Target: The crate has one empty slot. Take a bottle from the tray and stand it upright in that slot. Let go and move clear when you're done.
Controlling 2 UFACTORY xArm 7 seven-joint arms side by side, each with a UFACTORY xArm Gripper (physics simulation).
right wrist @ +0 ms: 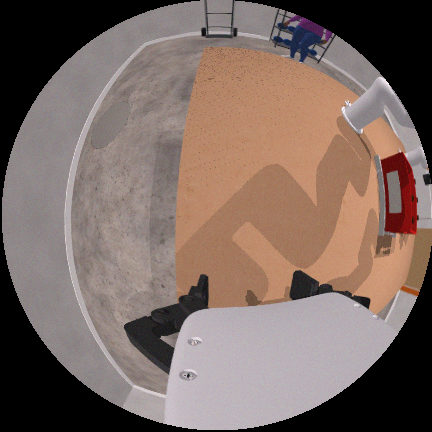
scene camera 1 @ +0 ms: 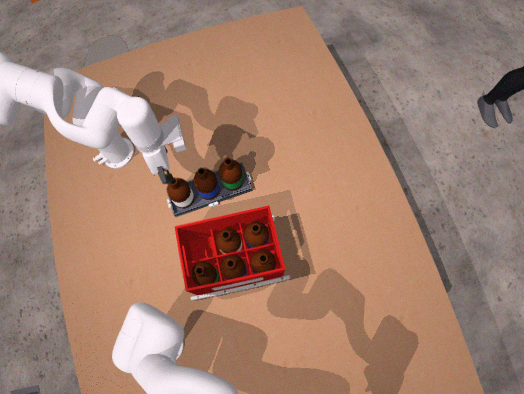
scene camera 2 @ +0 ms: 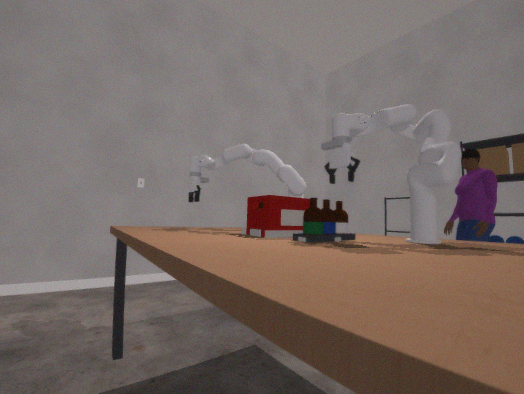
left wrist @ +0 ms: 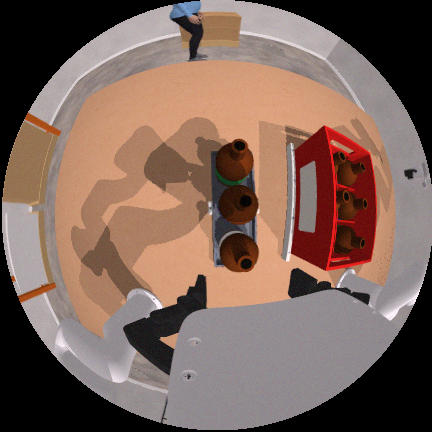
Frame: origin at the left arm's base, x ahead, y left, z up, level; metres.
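Where they show: left gripper, fingertip midpoint: (scene camera 1: 165,167) (scene camera 2: 341,182) (left wrist: 249,286); right gripper, fingertip midpoint: (right wrist: 251,287) (scene camera 2: 193,201) (left wrist: 405,174); left arm's base, link origin: (scene camera 1: 118,153) (scene camera 2: 423,242) (left wrist: 144,305); right arm's base, link origin: (right wrist: 351,119) (left wrist: 344,283).
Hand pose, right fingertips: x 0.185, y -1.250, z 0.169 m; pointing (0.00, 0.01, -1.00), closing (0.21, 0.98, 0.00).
Each offset is from my right fingertips to the centre of the thing. "pt": to the spot under its first point. Level surfaces: height alone.
The dark tray {0.156 m down, 0.039 m ahead, 0.930 m left} (scene camera 1: 196,204) (left wrist: 226,226) holds three upright brown bottles: one white-banded {0.087 m down, 0.048 m back, 0.950 m left} (scene camera 1: 179,191) (left wrist: 239,253), one blue-banded {0.087 m down, 0.040 m ahead, 0.931 m left} (scene camera 1: 206,182) (left wrist: 239,204) and one green-banded {0.087 m down, 0.124 m ahead, 0.916 m left} (scene camera 1: 231,175) (left wrist: 234,161) (scene camera 2: 313,216). The red crate {0.082 m down, 0.007 m back, 0.686 m left} (scene camera 1: 225,217) (scene camera 2: 256,220) (left wrist: 321,200) holds several brown bottles. Its empty slot {pt 0.161 m down, 0.091 m back, 0.783 m left} (scene camera 1: 196,246) is the upper-left one in scene camera 1. My left gripper (scene camera 1: 166,176) (scene camera 2: 342,181) (left wrist: 249,286) is open, above and beside the white-banded bottle, well above its neck. My right gripper (scene camera 2: 194,201) (right wrist: 251,287) is open, away from the crate and tray.
The crate stands close below the tray in scene camera 1, on the brown table {0.169 m down} (scene camera 1: 330,200). Its walls and bottle necks rise around the slot. The right arm (scene camera 1: 150,335) reaches over the table below the crate. People and shelves are off the table.
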